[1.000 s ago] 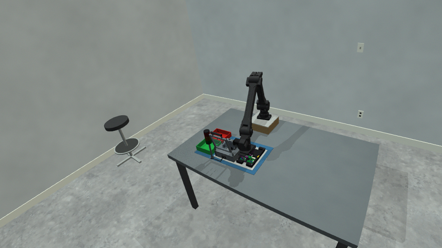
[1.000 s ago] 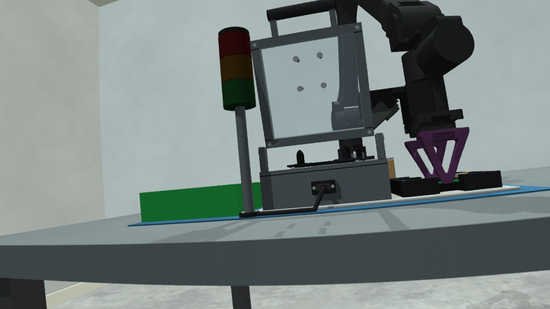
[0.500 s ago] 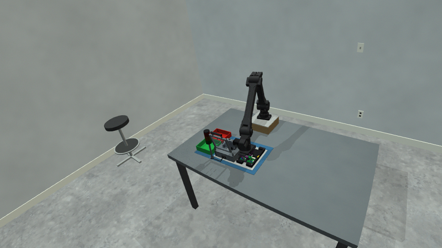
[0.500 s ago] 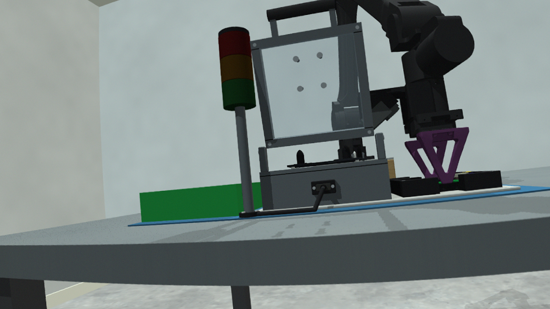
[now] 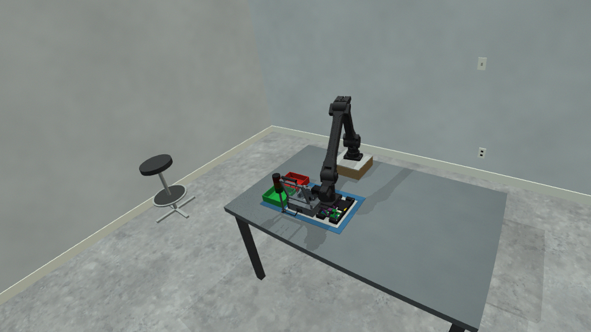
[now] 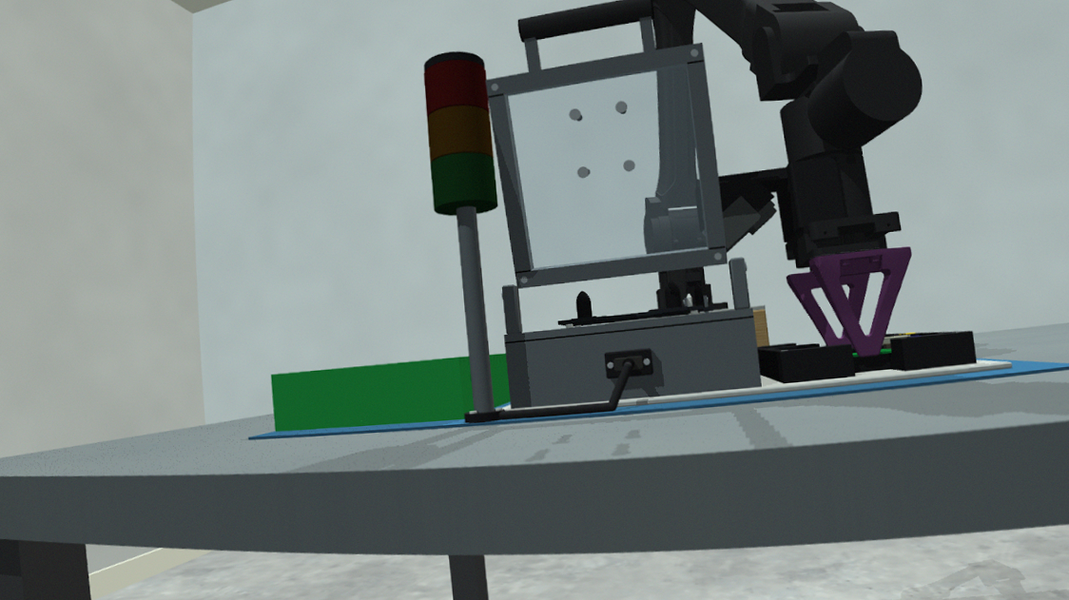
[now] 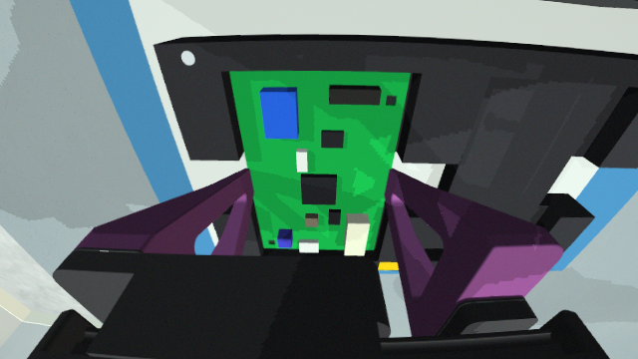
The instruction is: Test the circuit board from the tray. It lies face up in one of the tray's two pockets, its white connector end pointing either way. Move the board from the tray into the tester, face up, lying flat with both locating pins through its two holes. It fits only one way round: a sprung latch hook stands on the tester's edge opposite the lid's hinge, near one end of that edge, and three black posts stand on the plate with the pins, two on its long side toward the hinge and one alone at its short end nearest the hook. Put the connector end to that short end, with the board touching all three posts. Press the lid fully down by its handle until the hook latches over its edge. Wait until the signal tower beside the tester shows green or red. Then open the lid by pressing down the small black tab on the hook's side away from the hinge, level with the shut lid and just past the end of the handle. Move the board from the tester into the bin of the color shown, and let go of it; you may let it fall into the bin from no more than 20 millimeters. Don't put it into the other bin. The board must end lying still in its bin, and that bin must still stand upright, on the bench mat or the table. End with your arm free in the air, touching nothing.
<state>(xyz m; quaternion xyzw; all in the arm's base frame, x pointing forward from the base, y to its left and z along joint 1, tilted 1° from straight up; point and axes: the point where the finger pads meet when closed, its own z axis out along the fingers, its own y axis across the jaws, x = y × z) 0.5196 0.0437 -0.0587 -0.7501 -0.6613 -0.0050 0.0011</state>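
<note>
My gripper is now right at the green circuit board. The rest, counted from my hand: black tester plate (16 cm to the right, 6 cm behind, 5 cm above); black latch hook (12 cm behind, 10 cm to the right, 6 cm above); clear lid (18 cm to the right, 16 cm above, 6 cm ahead).
</note>
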